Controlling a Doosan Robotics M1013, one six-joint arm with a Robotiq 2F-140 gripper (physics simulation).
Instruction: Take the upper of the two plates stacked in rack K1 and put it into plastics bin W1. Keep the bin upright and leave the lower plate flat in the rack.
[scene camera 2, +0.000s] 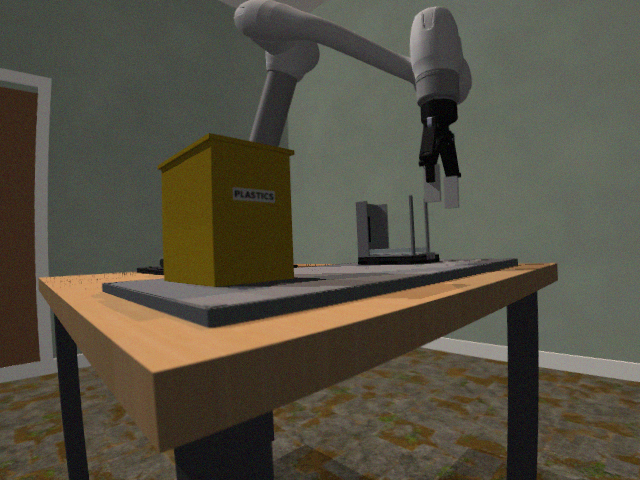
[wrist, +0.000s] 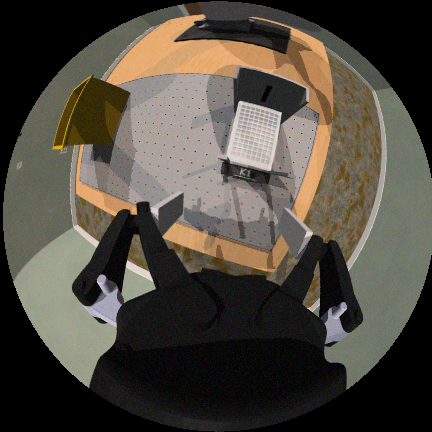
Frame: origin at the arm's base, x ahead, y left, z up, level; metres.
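Seen in the pictures: gripper, fingertip midpoint: (scene camera 2: 443, 204) (wrist: 232, 209).
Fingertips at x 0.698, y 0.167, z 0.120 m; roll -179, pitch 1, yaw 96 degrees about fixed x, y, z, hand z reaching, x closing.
Note:
Offsets run from my fingertips to a thing's top centre.
My gripper (scene camera 2: 442, 192) (wrist: 232, 209) is open and empty, above and near rack K1. Rack K1 has a dark base (scene camera 2: 398, 259) (wrist: 245, 172), a tall grey wall on one side and thin upright posts. The upper plate {dy +0.010, dx -0.128, dz -0.085 m} (wrist: 254, 134), white with a grid of wells, lies flat in the rack. In the scene view the plates show as a pale, thin layer low in the rack; I cannot tell the two apart, and the lower one is hidden in the wrist view. Plastics bin W1 {dy -0.415, dx -0.158, dz +0.060 m} (scene camera 2: 253, 232) (wrist: 97, 112) is yellow and stands upright.
Bin and rack stand on a grey perforated board (scene camera 2: 330, 294) (wrist: 170, 130) on the wooden table (scene camera 2: 289, 341) (wrist: 150, 60). The rack's tall wall (scene camera 2: 362, 227) (wrist: 270, 92) rises beside the plate. The arm's dark base plate (wrist: 235, 40) lies at the far table side.

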